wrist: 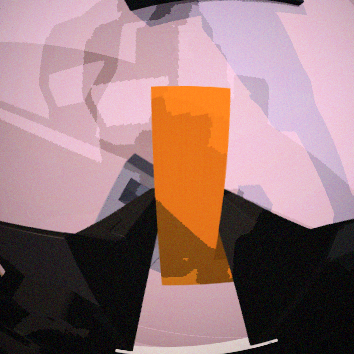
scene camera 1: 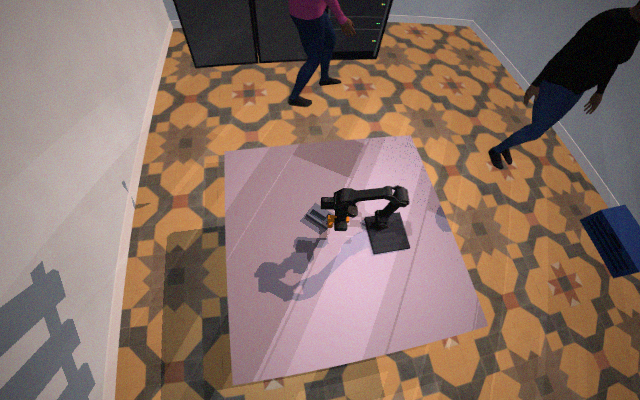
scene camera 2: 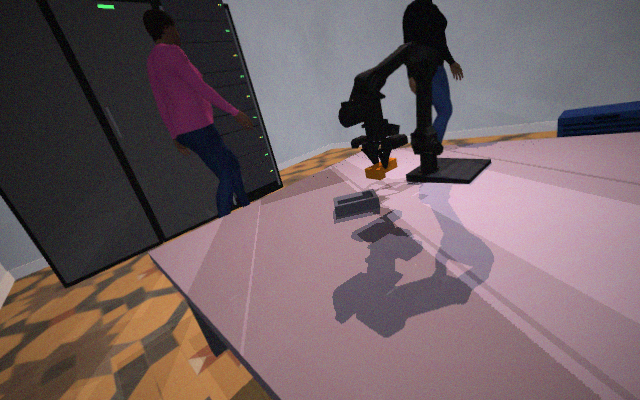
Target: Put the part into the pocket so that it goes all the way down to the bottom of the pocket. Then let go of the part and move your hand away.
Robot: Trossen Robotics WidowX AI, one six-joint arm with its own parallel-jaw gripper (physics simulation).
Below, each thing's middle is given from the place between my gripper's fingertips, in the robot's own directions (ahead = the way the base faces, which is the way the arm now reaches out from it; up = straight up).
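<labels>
The grey pocket block [wrist: 136, 176] is 90 mm below my hand, 80 mm to the right of it and 60 mm ahead of it. As for the orange L-shaped block [wrist: 190, 124], my hand is 10 mm to the right of it and 10 mm short of it.
</labels>
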